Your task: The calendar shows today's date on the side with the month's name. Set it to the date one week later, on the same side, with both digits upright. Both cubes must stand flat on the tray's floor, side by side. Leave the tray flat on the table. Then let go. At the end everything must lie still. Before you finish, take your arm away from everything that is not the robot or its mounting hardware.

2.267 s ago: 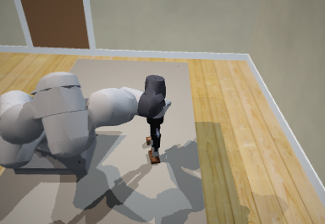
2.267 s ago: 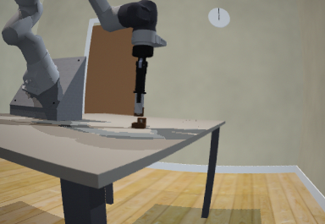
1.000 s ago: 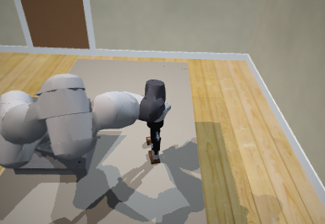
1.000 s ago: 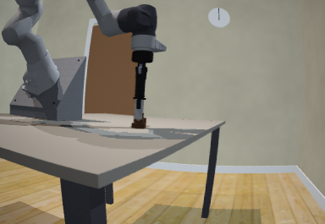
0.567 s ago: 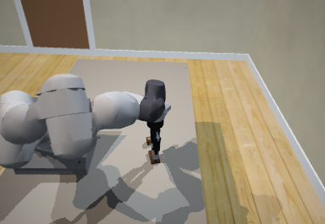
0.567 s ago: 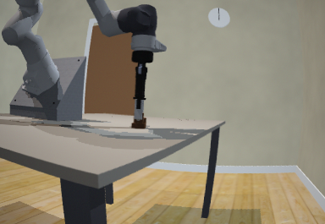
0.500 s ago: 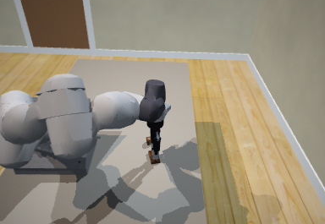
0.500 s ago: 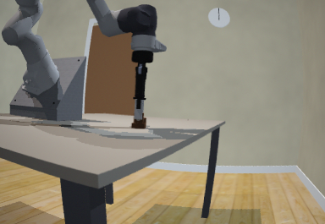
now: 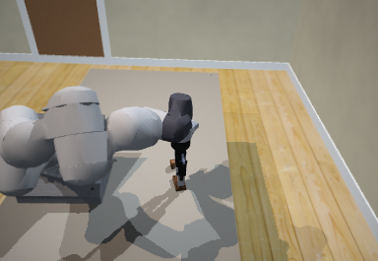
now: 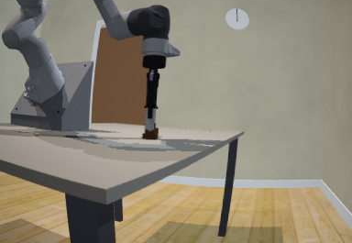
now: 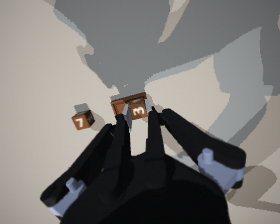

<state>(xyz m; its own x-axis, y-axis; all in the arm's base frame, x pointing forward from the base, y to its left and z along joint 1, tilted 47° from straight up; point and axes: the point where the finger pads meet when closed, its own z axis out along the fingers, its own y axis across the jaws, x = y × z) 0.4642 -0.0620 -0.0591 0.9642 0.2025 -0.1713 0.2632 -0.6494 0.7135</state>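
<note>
The brown tray is 50 mm below my hand, 20 mm to the left of it and 10 mm behind it.
</note>
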